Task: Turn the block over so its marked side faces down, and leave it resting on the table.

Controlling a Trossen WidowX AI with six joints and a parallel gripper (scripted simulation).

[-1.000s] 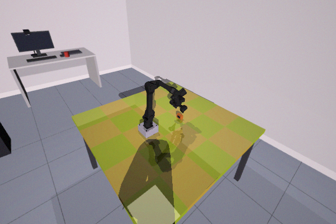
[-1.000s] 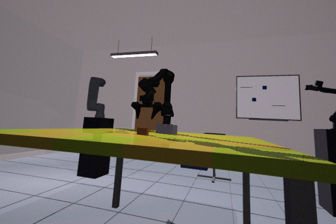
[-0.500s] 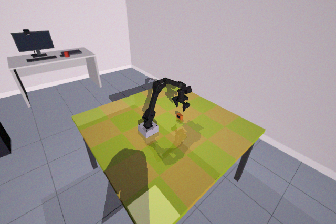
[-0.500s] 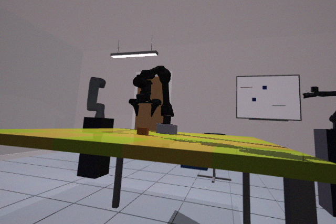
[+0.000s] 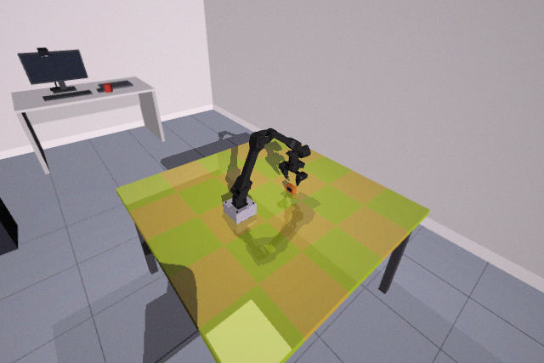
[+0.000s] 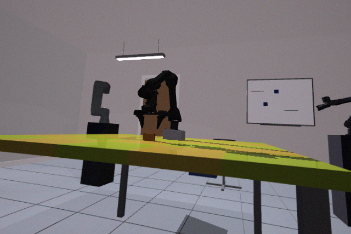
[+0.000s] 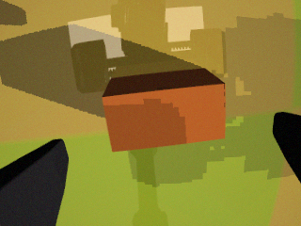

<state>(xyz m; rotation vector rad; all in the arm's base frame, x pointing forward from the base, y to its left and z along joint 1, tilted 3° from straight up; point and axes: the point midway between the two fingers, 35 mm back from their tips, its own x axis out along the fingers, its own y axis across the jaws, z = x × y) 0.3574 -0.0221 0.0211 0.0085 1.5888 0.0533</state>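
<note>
The block lies 40 mm below my gripper tip and 10 mm behind it.
</note>
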